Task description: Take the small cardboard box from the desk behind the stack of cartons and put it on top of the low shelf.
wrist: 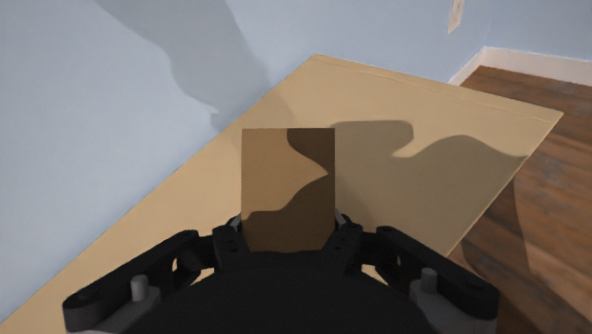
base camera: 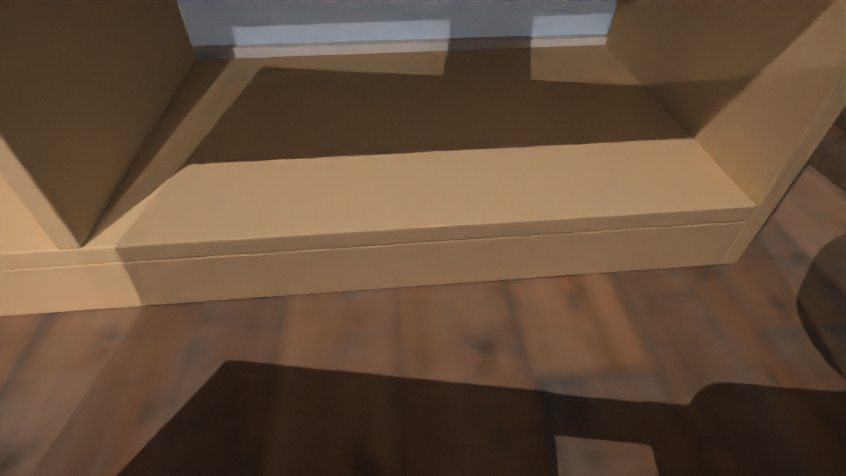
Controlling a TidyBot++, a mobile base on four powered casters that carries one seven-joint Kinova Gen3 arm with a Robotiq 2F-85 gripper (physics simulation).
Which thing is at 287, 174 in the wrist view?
A small cardboard box.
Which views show the gripper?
The wrist view only.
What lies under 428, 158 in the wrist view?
A low shelf.
